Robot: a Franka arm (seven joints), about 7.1 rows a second.
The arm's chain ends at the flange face. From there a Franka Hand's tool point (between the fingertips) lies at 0.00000 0.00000 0.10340 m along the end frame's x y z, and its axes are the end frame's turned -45 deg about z.
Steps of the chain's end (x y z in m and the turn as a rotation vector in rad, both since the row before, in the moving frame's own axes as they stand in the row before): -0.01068 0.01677 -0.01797 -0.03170 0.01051 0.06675; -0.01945 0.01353 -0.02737 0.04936 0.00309 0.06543; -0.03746 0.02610 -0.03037 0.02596 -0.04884 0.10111; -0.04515 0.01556 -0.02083 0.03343 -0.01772 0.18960; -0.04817 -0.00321 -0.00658 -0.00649 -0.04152 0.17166; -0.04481 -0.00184 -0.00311 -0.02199 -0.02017 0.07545; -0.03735 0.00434 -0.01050 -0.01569 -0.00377 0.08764
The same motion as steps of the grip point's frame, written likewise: -0.02106 0.00734 -0.01803 -0.02985 -0.01498 0.06675; -0.01938 -0.00744 -0.02750 0.03272 0.03709 0.06543; -0.04634 -0.01357 -0.03053 0.05289 -0.01618 0.10111; -0.04143 -0.02453 -0.02090 0.03617 0.01111 0.18960; -0.03506 -0.03918 -0.00667 0.02477 -0.03395 0.17166; -0.03347 -0.03297 -0.00316 -0.00129 -0.02981 0.07545; -0.03094 -0.02253 -0.01051 -0.00843 -0.01376 0.08764
